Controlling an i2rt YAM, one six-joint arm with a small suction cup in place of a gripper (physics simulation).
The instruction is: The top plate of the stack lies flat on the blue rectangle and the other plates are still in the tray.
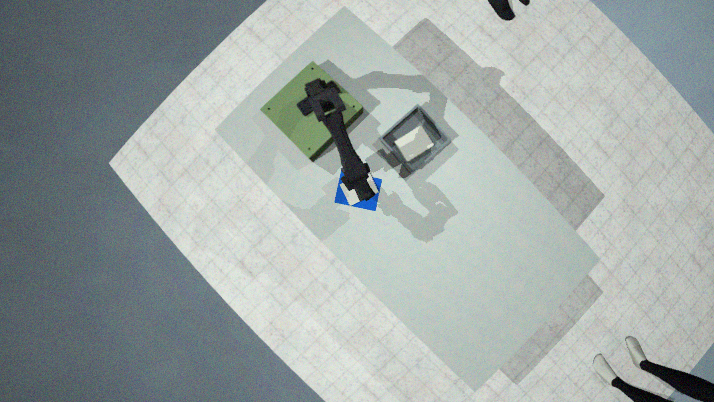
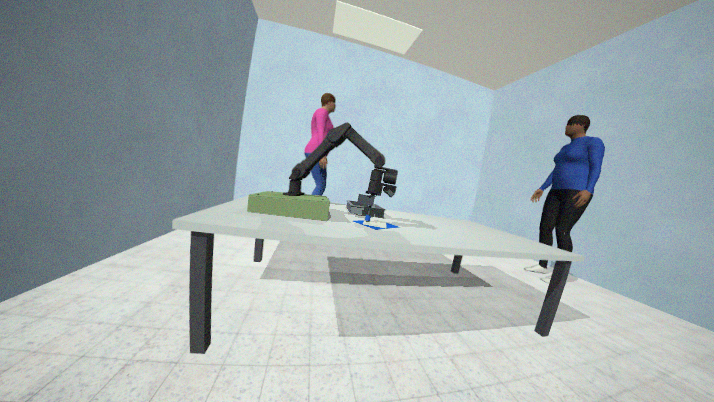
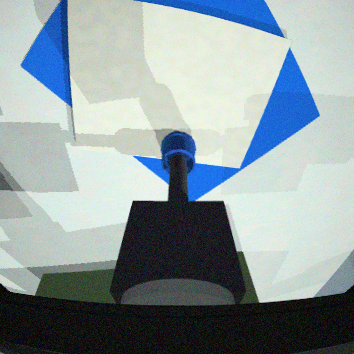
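Pixels of known places: hand, its tool point: (image 2: 367,220) (image 3: 177,147); arm's base, origin of its link: (image 2: 294,194).
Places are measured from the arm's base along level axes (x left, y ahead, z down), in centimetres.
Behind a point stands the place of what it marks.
A pale square plate (image 3: 211,81) @[x -11.7, y 44.7, z 6.7 cm] (image 1: 352,196) @[x -13.7, y 44.9, z 6.7 cm] lies flat on the blue rectangle (image 3: 288,105) (image 1: 369,203) (image 2: 379,226), turned against it so that blue corners show around it. My suction cup (image 3: 178,147) (image 1: 360,190) @[x -9.3, y 39.5, z 6.2 cm] (image 2: 367,215) stands over the plate's near edge, a little above it, and holds nothing. The grey tray (image 1: 386,142) @[x 14.3, y 33.6, z 7.0 cm] (image 2: 355,205) @[x 12.0, y 33.7, z 2.3 cm] stands on the table beside the rectangle with the other plates (image 1: 414,142) @[x 24.5, y 41.5, z 5.3 cm] in it.
The arm stands on a green base block (image 1: 294,115) @[x -13.4, y 0.0, z -0.4 cm] (image 2: 287,205) @[x -22.2, y 3.2, z 2.5 cm] (image 3: 70,284) @[x 7.7, y 16.4, z 5.0 cm] near the table's end. A person in pink (image 2: 319,135) stands behind the table and a person in blue (image 2: 574,170) stands at its right side.
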